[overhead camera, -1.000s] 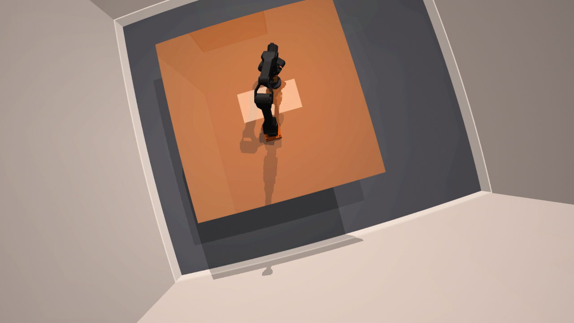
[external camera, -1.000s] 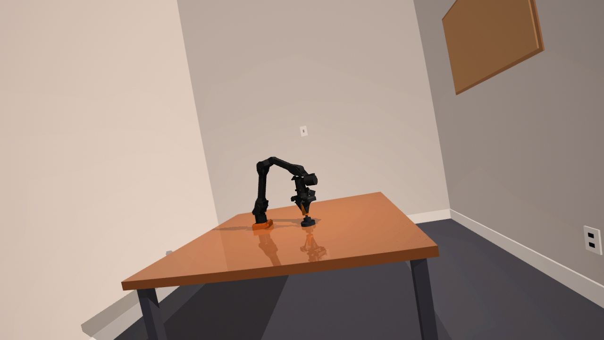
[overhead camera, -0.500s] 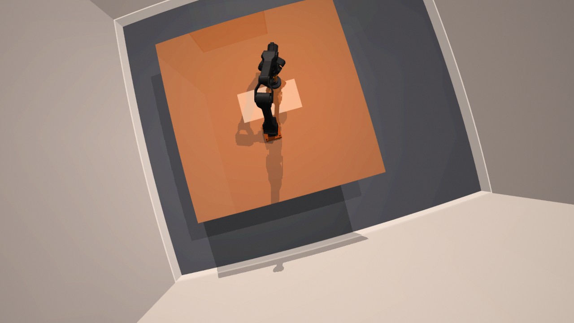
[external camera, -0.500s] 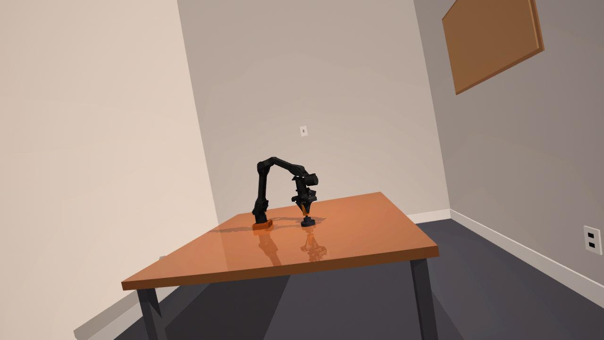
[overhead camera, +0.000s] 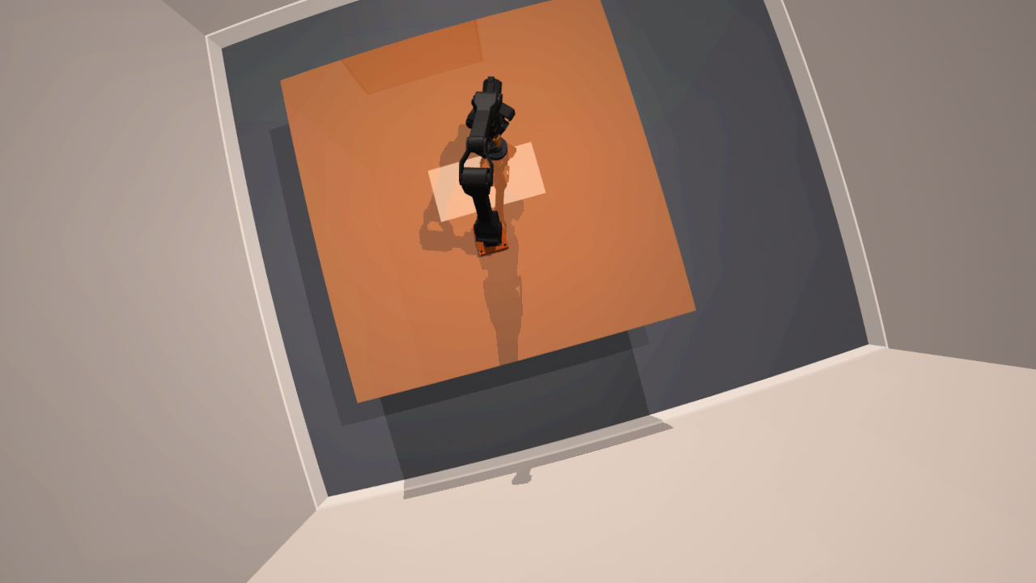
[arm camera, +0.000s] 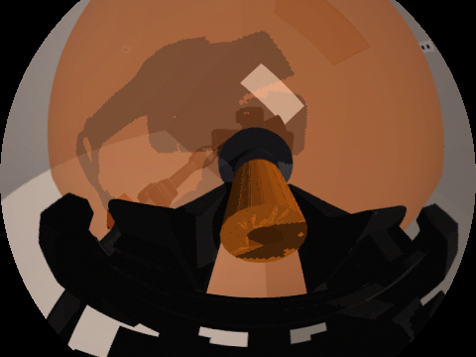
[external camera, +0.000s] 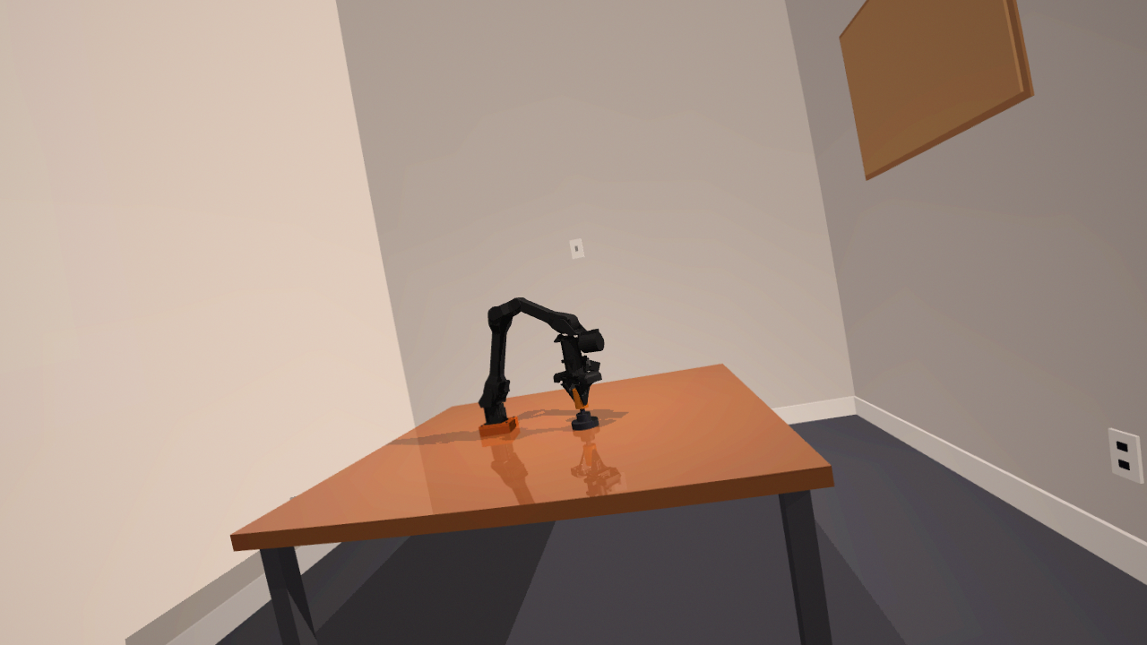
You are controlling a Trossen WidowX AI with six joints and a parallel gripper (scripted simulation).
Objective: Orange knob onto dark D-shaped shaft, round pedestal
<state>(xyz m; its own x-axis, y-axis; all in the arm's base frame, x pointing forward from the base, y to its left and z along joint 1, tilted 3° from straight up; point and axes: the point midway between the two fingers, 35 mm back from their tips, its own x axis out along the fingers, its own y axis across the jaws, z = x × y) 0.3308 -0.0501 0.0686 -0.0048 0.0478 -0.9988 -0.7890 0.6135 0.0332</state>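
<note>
Right now my gripper tip is 2 cm below the orange knob. Also, from my gripper tip: dark round pedestal 4 cm below.
</note>
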